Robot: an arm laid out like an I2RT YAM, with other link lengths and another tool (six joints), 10 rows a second.
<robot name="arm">
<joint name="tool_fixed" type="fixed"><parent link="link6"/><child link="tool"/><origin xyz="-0.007 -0.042 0.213" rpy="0.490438 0 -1.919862"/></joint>
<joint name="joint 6" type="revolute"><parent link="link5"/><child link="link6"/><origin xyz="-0.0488 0 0.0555" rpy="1.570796 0 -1.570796"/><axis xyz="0 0 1"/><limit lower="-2.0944" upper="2.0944"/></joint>
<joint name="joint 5" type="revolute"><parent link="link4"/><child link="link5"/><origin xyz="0.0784 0.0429 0.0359" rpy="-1.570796 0 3.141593"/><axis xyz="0 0 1"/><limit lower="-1.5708" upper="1.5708"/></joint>
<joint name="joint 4" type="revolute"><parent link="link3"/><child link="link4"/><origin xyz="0.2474 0.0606 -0.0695"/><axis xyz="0 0 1"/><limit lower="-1.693" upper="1.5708"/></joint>
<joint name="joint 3" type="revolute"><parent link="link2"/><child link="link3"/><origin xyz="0 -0.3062 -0.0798" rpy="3.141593 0 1.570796"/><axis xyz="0 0 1"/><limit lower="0" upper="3.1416"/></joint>
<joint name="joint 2" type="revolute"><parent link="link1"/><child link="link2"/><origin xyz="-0.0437 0.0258 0.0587" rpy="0 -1.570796 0"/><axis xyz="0 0 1"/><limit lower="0" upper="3.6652"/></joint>
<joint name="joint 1" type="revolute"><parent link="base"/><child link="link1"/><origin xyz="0 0 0.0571" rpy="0 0 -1.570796"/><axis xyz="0 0 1"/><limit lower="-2.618" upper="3.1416"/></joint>
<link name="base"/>
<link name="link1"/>
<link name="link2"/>
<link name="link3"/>
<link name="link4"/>
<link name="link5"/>
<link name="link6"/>
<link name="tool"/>
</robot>
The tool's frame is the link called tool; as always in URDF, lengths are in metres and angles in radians.
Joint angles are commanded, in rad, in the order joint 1, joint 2, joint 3, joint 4, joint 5, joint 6. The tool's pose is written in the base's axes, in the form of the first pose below.
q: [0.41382, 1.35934, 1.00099, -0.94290, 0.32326, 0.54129]
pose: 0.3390, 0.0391, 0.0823, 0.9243, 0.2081, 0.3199, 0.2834, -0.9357, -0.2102
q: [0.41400, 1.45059, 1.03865, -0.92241, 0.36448, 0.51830]
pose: 0.3563, 0.0369, 0.0738, 0.9278, 0.2358, 0.2893, 0.2900, -0.9433, -0.1613
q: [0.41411, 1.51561, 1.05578, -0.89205, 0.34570, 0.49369]
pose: 0.3660, 0.0471, 0.0596, 0.9291, 0.2603, 0.2626, 0.3104, -0.9350, -0.1714
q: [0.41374, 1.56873, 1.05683, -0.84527, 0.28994, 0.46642]
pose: 0.3720, 0.0656, 0.0413, 0.9273, 0.2846, 0.2433, 0.3382, -0.9154, -0.2182
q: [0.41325, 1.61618, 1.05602, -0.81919, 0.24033, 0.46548]
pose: 0.3714, 0.0787, 0.0233, 0.9335, 0.2862, 0.2161, 0.3380, -0.9034, -0.2639
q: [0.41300, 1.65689, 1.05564, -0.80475, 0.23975, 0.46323]
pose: 0.3718, 0.0790, 0.0102, 0.9380, 0.2902, 0.1897, 0.3333, -0.9055, -0.2625
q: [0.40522, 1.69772, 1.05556, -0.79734, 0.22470, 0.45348]
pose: 0.3689, 0.0792, -0.0045, 0.9434, 0.2941, 0.1532, 0.3265, -0.9048, -0.2735
